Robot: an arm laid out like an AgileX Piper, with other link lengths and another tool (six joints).
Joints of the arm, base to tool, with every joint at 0 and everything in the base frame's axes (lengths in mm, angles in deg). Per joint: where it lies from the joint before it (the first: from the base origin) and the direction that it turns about. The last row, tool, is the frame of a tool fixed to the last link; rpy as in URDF.
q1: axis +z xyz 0 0 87.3
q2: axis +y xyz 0 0 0
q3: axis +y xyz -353 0 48.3
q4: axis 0.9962 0 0.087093 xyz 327.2 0 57.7
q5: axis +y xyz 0 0 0
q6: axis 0.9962 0 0.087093 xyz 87 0 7.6
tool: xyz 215.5 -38 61 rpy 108.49 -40.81 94.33
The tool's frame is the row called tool.
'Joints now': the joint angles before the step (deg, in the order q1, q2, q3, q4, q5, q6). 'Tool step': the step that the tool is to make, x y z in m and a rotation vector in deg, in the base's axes. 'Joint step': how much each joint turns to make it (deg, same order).
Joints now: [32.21, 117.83, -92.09, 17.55, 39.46, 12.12]
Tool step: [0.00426, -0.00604, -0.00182, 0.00, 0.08, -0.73]
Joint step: [-0.57, 0.18, -0.01, -0.02, -0.14, 0.15]
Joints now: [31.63, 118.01, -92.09, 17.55, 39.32, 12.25]
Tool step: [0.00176, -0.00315, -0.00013, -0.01, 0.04, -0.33]
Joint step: [-0.29, 0.00, 0.00, -0.03, 0.02, 0.07]
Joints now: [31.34, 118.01, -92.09, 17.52, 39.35, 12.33]
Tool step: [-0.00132, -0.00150, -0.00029, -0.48, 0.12, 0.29]
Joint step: [0.01, -0.09, -0.01, -0.42, 0.47, 0.00]
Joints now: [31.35, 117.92, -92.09, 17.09, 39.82, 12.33]
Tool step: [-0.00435, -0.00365, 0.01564, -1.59, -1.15, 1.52]
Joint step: [0.35, -1.70, 0.04, -2.24, 1.56, 0.01]
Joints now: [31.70, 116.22, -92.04, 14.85, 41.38, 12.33]
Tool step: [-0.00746, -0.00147, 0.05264, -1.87, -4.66, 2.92]
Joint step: [1.26, -4.89, 0.15, -4.37, 1.85, -0.01]
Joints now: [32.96, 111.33, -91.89, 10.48, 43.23, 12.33]
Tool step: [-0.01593, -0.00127, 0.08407, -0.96, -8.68, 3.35]
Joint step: [2.28, -8.24, 1.89, -5.77, -0.31, 0.01]
